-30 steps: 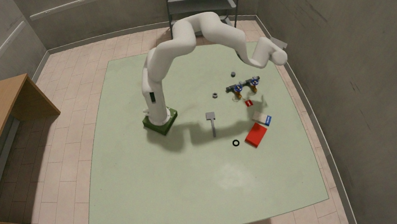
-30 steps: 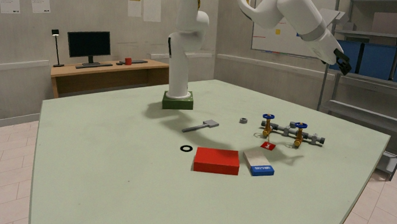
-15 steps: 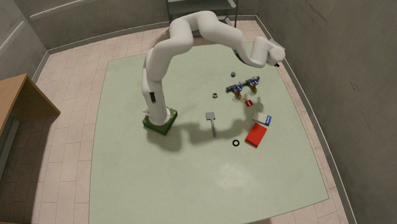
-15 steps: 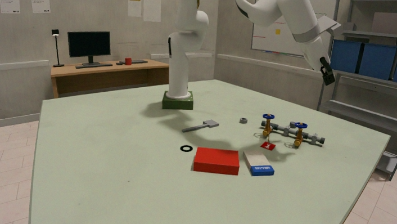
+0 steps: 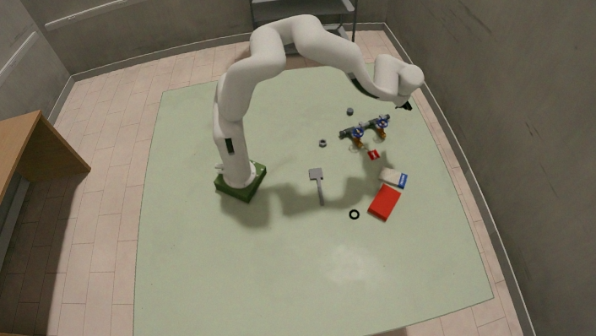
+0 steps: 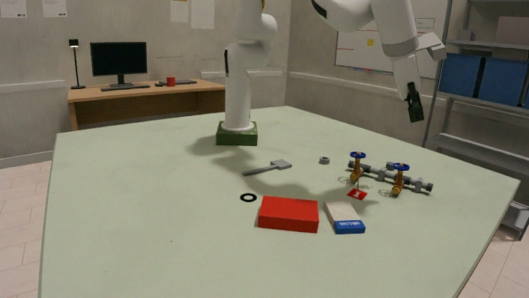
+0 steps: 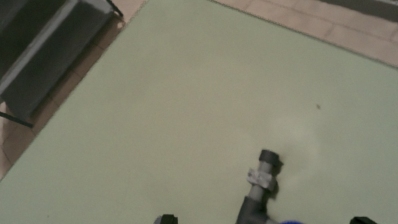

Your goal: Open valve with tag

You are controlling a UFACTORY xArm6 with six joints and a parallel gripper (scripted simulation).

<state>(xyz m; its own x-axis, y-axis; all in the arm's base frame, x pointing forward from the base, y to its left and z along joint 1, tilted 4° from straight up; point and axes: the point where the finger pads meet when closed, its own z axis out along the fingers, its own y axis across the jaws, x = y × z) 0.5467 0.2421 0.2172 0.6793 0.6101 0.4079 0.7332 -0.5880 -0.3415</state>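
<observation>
The red tag lies 40 mm behind my hand, 90 mm to the right of it and 240 mm below it. The rest, counted from my hand: grey nut (250 mm behind, 50 mm to the right, 230 mm below); then white-and-blue box (30 mm ahead, 210 mm to the right, 230 mm below); then red box (20 mm behind, 320 mm to the right, 230 mm below).
</observation>
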